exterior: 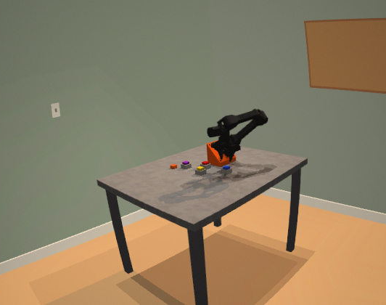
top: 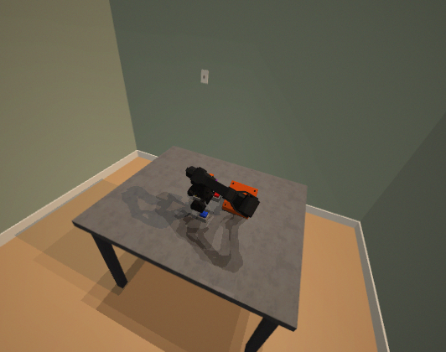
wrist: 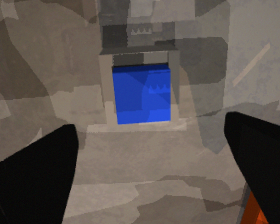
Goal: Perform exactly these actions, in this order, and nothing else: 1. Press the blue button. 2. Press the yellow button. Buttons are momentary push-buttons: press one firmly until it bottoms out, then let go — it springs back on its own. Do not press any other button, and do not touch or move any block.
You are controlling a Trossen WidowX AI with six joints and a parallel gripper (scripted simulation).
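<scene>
The blue button lies 40 mm below my gripper tip. The rest, counted from my gripper tip: yellow button (130 mm to the right, 80 mm ahead, 40 mm below); then purple button (290 mm to the right, 40 mm below, 30 mm ahead); then red button (170 mm to the right, 40 mm below, 20 mm behind).
</scene>
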